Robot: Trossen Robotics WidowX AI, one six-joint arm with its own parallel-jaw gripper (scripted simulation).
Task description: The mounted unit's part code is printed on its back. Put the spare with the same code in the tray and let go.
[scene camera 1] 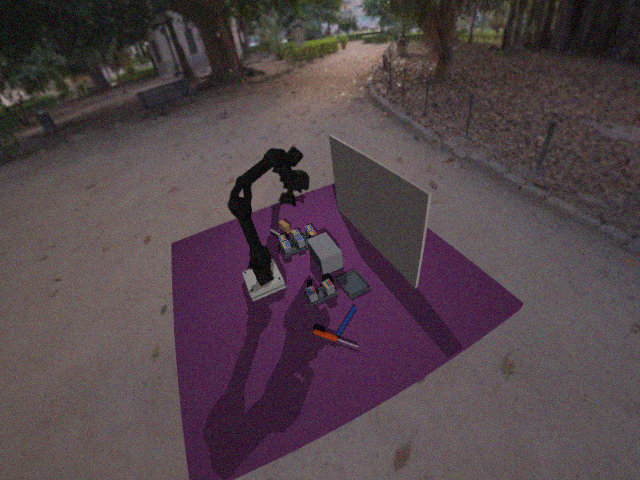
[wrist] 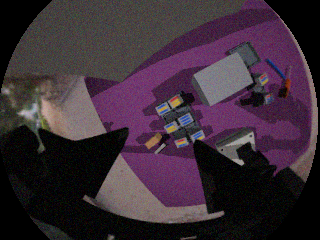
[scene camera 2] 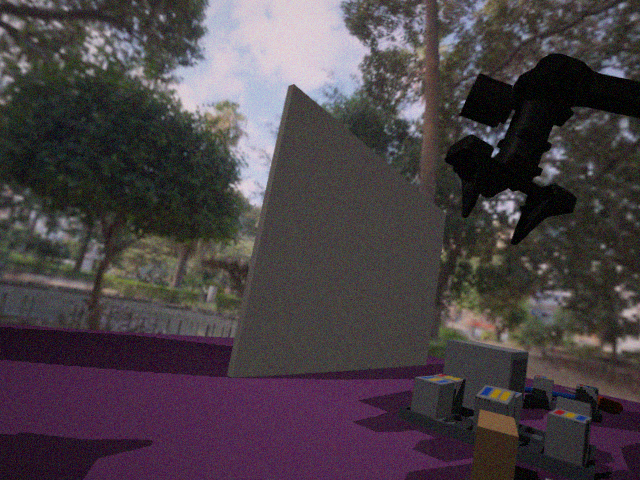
Path:
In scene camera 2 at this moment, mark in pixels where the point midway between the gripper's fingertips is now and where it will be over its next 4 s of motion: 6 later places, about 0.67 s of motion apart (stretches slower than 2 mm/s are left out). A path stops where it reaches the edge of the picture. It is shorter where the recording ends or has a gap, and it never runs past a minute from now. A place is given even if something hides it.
My gripper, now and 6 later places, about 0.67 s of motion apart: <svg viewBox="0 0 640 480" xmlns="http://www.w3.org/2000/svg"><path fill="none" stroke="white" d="M489 231L454 264L445 296L444 315L459 316L451 348L446 371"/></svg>

